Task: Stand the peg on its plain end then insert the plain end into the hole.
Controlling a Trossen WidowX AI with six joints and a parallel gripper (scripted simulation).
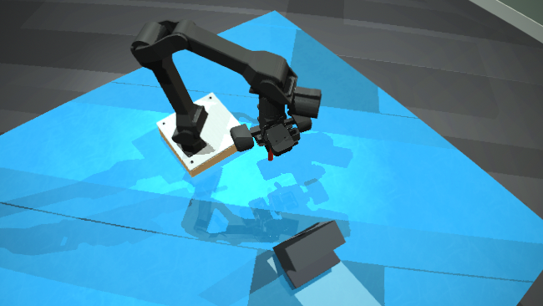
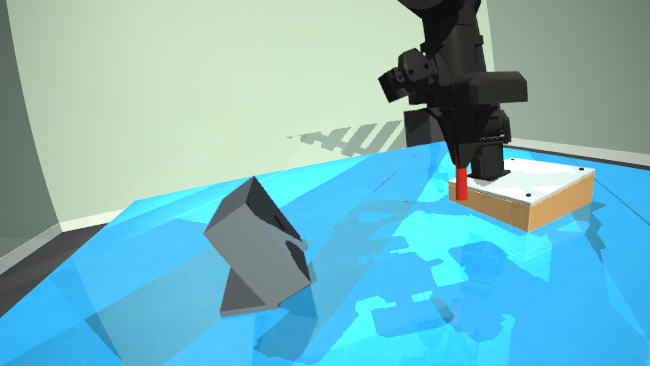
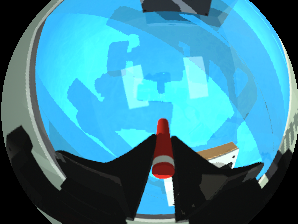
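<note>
Now: gripper tip 23 cm short of the grey sloped panel, 9 cm to the left of it and 5 cm above it. Also, from my gripper tip: red peg (2 cm above).
</note>
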